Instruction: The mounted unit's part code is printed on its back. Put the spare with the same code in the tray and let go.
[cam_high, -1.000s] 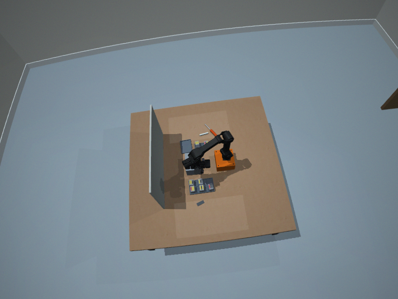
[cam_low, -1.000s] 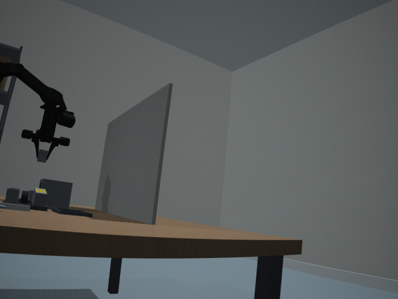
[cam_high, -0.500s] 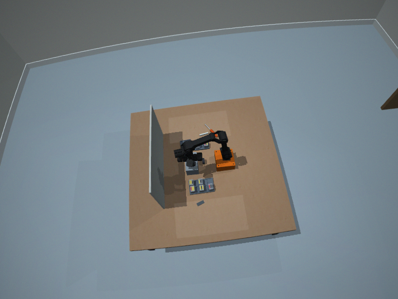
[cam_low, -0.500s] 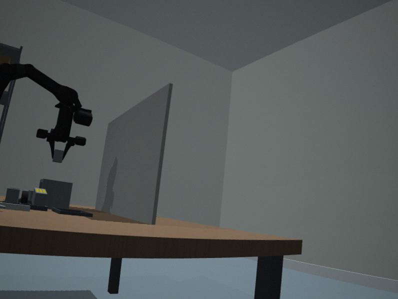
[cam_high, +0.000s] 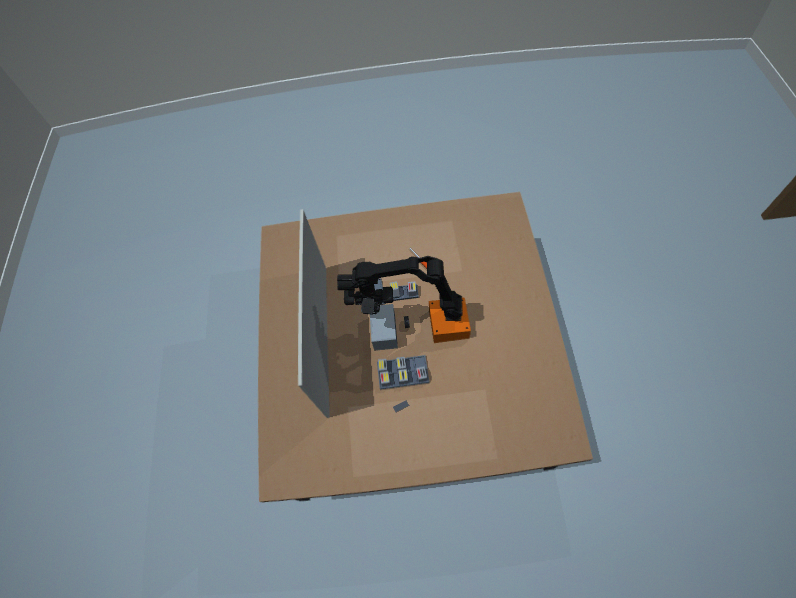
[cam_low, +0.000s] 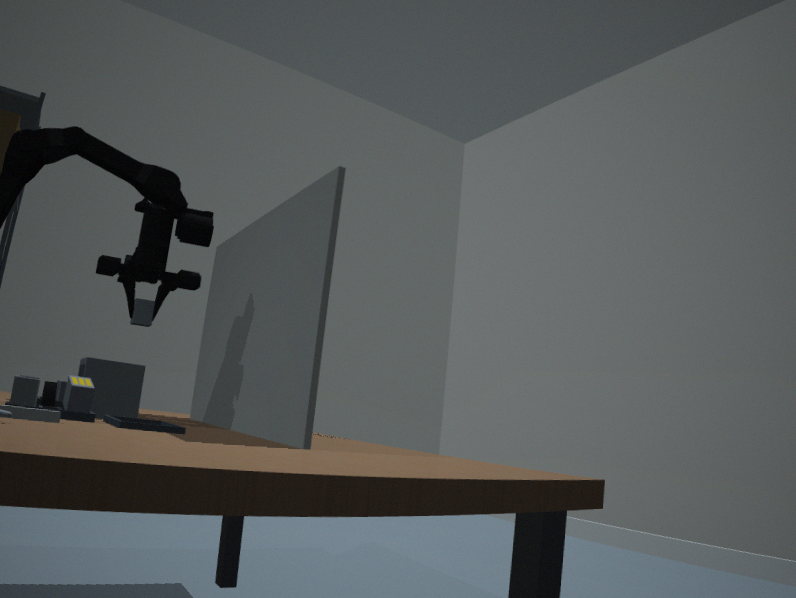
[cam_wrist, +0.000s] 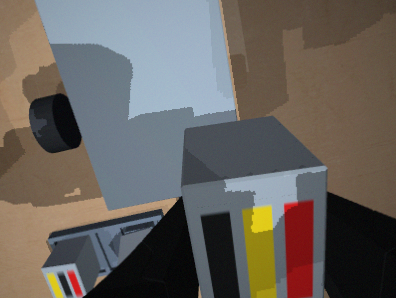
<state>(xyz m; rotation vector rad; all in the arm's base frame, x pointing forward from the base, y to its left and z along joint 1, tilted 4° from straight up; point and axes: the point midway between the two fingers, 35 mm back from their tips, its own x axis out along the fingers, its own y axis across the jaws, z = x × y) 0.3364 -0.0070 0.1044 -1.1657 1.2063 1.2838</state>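
The flat grey tray is 20 mm ahead of my gripper tip, 150 mm to the right of it and 180 mm below it. Round my gripper tip: grey spare block: 20 mm above; tall grey panel: 220 mm ahead, 60 mm to the left, 40 mm above; grey mounted unit: 40 mm behind, 50 mm to the left, 130 mm below.
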